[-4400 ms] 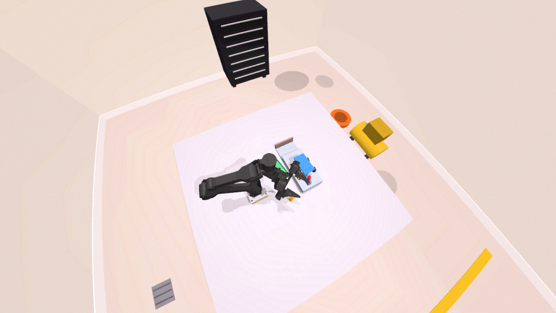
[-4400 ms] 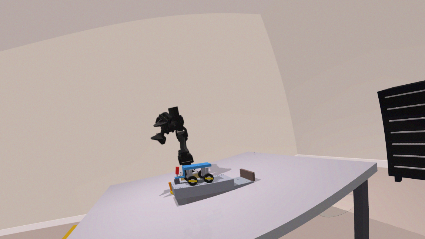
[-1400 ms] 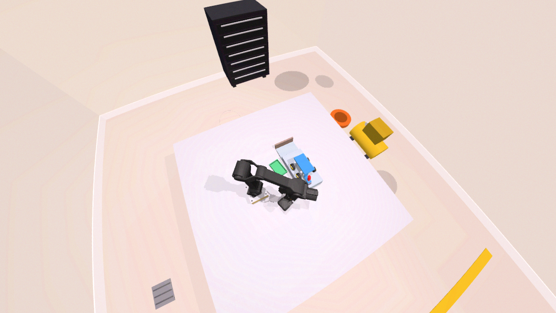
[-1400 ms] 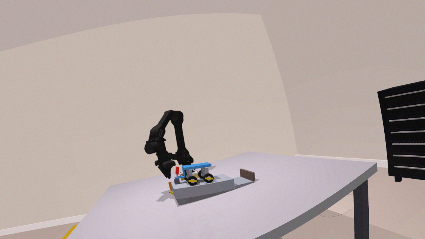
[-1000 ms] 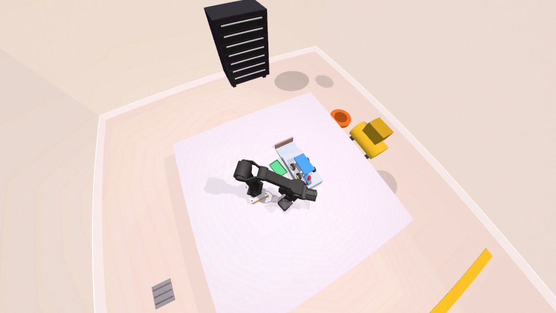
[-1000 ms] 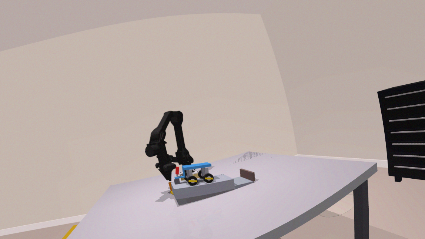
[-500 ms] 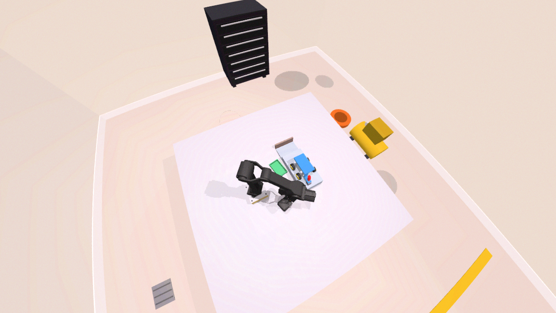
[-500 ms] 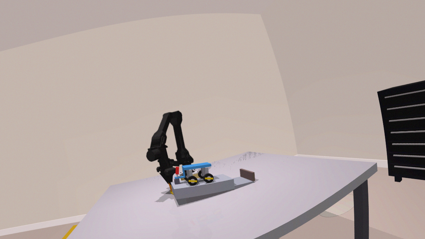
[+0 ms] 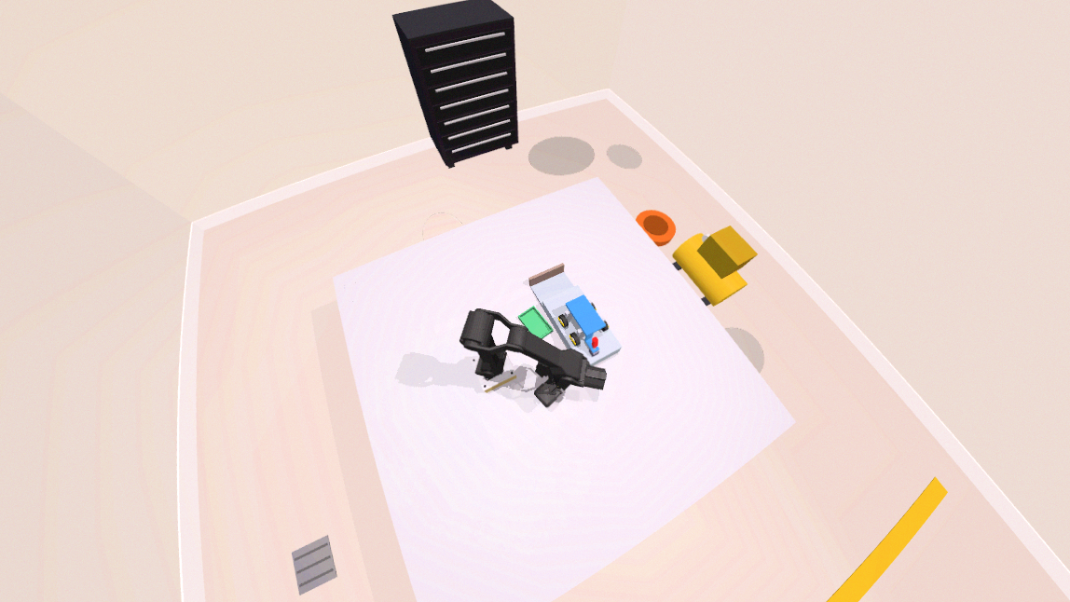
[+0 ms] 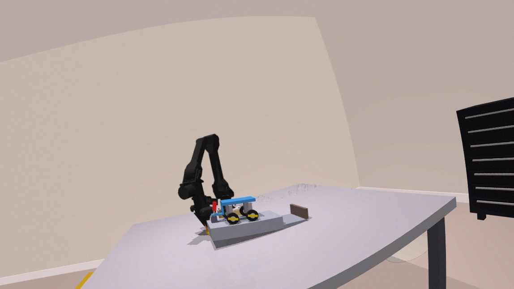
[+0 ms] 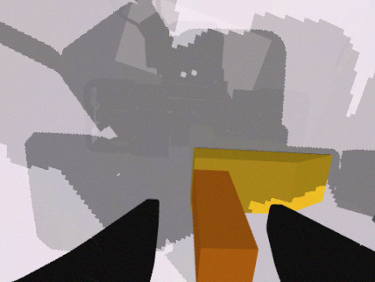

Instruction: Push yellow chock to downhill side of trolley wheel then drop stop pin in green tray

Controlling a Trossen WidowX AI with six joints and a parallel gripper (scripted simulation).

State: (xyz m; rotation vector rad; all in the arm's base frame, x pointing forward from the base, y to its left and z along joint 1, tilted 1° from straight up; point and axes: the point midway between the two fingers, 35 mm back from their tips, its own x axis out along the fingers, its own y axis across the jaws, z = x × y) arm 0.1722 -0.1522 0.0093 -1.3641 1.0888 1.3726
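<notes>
Right now my gripper tip is 23 cm to the right of the green tray, 4 cm short of it and 4 cm above it. Also, from my gripper tip: grey ramp: 16 cm ahead, 13 cm to the left, 1 cm above; red-headed stop pin: 14 cm ahead, 9 cm above, 3 cm to the left; yellow chock: 2 cm ahead, 1 cm to the left, 1 cm below.
</notes>
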